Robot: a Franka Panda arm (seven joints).
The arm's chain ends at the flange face. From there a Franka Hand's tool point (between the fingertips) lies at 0.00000 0.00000 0.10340 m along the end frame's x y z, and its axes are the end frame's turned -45 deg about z.
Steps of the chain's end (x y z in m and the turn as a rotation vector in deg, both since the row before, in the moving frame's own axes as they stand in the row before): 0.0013 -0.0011 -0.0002 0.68 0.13 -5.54; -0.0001 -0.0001 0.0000 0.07 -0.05 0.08; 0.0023 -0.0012 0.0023 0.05 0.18 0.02; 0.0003 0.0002 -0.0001 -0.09 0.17 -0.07
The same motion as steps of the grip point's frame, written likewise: 0.0027 -0.0006 -0.0002 0.39 0.57 -5.54; 0.0000 -0.0003 0.0000 0.08 0.01 0.08; 0.0028 0.0009 0.0023 -0.09 0.16 0.02; 0.0002 0.0007 -0.0001 -0.18 0.06 -0.07
